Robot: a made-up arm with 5 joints.
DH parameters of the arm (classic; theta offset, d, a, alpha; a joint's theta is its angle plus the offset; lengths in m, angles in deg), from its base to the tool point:
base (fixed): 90 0.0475 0 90
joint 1: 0 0.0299 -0.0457 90
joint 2: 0 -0.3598 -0.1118 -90
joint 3: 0 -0.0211 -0.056 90
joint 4: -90 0.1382 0.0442 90
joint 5: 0 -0.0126 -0.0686 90
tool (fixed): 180 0.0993 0 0
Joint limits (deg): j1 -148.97..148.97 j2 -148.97..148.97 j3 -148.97..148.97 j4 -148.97..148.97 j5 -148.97..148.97
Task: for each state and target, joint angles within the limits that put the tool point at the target. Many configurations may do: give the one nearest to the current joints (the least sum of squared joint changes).
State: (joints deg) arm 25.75 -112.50 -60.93 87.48 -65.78
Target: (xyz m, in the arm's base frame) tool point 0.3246 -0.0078 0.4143
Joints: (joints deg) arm 15.64 -115.67 -52.26 86.48 -71.30
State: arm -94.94 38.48 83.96 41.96 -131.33
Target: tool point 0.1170 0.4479 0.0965
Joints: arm -76.37 52.60 116.24 45.18 -135.94
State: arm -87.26 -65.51 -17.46 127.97 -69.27
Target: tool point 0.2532 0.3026 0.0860
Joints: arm -121.53 -69.89 -10.63 129.43 -59.64
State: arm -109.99 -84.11 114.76 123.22 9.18
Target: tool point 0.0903 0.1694 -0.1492
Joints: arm -148.97 -110.30 88.69 103.25 -12.98
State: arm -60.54 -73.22 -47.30 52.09 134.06
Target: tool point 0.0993 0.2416 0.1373
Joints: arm -104.33 -75.04 -32.90 64.46 113.11
